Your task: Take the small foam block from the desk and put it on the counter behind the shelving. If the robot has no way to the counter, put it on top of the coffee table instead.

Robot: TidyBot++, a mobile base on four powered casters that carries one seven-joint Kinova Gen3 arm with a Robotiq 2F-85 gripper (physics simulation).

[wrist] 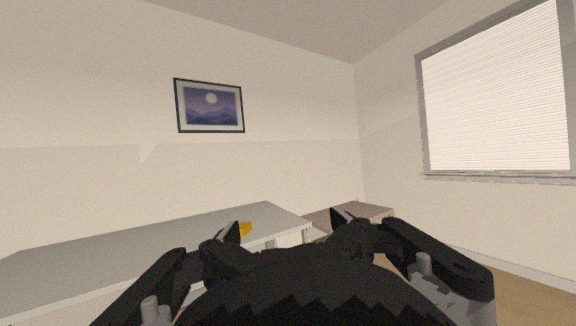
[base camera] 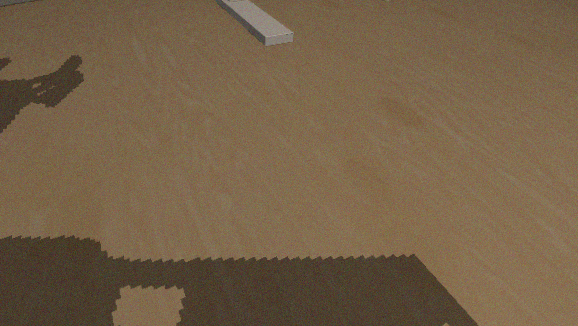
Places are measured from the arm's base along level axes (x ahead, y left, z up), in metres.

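Where they show: gripper, fingertip midpoint: (wrist: 285, 224).
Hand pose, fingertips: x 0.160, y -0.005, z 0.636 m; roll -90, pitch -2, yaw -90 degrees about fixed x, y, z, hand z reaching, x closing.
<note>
After its pixels a point has its place.
A small yellow-orange block (wrist: 245, 229) {x 0.877, y 0.207, z 0.353 m} sits on a long grey table, which looks like the desk (wrist: 150, 237) {x 0.986, y 0.787, z 0.324 m}, near its right end in the wrist view. Its left side is partly hidden by the left finger. My gripper (wrist: 285, 224) {x 0.160, y -0.005, z 0.636 m} is open and empty, with its fingers apart in front of the desk; the block shows beyond them, just right of the left fingertip. The counter, shelving and coffee table cannot be made out for certain in these views.
A lower brown-topped piece of furniture (wrist: 356, 207) {x 1.922, y -0.885, z 0.054 m} stands in the corner beyond the desk's right end. A pale flat bar (base camera: 262, 22) lies on the wooden floor (base camera: 300, 150) {x 0.497, y -0.048, z -0.396 m} ahead. A framed picture (wrist: 211, 106) {x 1.477, y 0.545, z 1.237 m} and a window (wrist: 495, 100) {x 1.215, y -1.809, z 1.028 m} are on the walls.
</note>
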